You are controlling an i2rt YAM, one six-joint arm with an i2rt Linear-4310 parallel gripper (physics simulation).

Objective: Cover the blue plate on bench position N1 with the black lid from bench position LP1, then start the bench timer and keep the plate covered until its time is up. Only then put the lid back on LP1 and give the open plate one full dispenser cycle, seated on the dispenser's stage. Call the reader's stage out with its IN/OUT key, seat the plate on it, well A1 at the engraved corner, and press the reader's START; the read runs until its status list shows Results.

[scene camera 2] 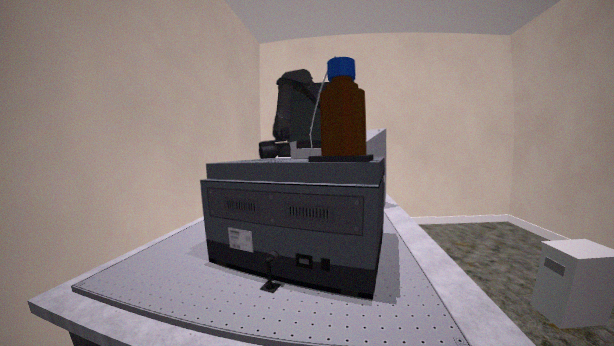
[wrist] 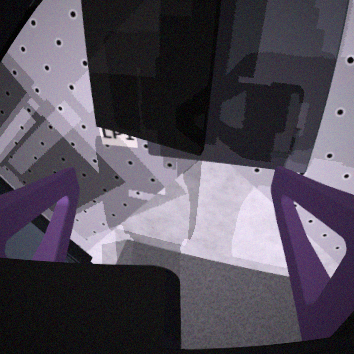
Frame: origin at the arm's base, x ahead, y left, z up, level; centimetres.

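Where they show: gripper, fingertip midpoint: (wrist: 174,177).
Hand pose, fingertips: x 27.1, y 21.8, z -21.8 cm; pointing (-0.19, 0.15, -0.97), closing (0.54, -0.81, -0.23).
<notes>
Things, the pixels of their top centre, and the offset from my fingertips. "pt": a spot on its surface instead. Level surfaces: height alone.
- white label reading LP1, middle of its top: (wrist: 117,133) dz -8.0, dx -6.4, dy +3.8 cm
- large dark body, middle of its top: (wrist: 137,54) dz -5.3, dx +1.5, dy +5.1 cm
- dark grey instrument, surface spot: (scene camera 2: 292,212) pt dz +6.4, dx -6.7, dy +49.6 cm
- perforated board, its level: dz -8.1 cm
- amber bottle, surface spot: (scene camera 2: 343,117) pt dz +22.5, dx -15.8, dy +48.2 cm
- blue cap, middle of its top: (scene camera 2: 340,62) dz +34.0, dx -16.1, dy +44.0 cm
In the wrist view my gripper (wrist: 174,177) is open wide, its two purple fingers far apart with nothing between the tips. A white label reading LP1 (wrist: 118,136) lies on the perforated bench between the fingers and a large dark body (wrist: 150,75). That body has a black face and a glossy dark grey face; I cannot tell which object it is. The blue plate does not show, and I cannot make out the black lid. In the scene view the dark arm (scene camera 2: 295,107) stands behind an instrument, and its fingers cannot be made out.
A dark grey instrument (scene camera 2: 292,212), seen from its back, stands on the perforated board (scene camera 2: 200,300). An amber bottle (scene camera 2: 343,117) with a blue cap (scene camera 2: 341,68) and a thin tube stands above it. A white box (scene camera 2: 575,285) is on the floor at right.
</notes>
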